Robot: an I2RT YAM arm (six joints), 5 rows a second.
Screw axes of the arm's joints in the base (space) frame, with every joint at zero. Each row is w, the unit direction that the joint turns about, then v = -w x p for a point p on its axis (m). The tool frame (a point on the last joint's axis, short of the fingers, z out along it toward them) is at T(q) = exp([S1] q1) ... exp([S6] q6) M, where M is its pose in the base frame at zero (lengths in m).
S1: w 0 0 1 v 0.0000 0.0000 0.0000
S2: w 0 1 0 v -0.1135 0.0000 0.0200
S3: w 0 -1 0 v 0.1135 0.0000 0.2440
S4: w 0 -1 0 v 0.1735 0.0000 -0.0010
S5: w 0 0 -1 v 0.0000 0.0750 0.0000
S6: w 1 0 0 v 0.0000 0.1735 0.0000
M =
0 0 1 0.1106
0 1 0 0.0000
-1 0 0 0.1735
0 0 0 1
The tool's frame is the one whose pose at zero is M.
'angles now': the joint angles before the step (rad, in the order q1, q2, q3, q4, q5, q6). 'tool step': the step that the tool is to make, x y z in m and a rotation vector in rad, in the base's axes. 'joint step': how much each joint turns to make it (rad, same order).
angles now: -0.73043 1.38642 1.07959 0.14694 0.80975 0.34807
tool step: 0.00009 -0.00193 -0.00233 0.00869 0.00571 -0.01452
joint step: -0.00349 0.00788 0.00266 -0.00955 0.01044 0.00648
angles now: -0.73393 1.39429 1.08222 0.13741 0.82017 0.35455
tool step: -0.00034 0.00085 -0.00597 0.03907 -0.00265 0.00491
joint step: 0.00045 0.00013 -0.00223 -0.05288 -0.01055 0.04267
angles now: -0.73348 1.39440 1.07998 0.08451 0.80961 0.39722
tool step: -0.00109 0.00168 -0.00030 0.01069 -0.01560 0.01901
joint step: -0.00016 -0.00912 -0.00448 -0.01398 -0.02292 0.01923
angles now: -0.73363 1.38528 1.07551 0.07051 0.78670 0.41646
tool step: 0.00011 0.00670 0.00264 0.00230 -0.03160 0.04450
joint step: 0.01314 -0.02297 -0.00994 -0.00525 -0.03580 0.02056
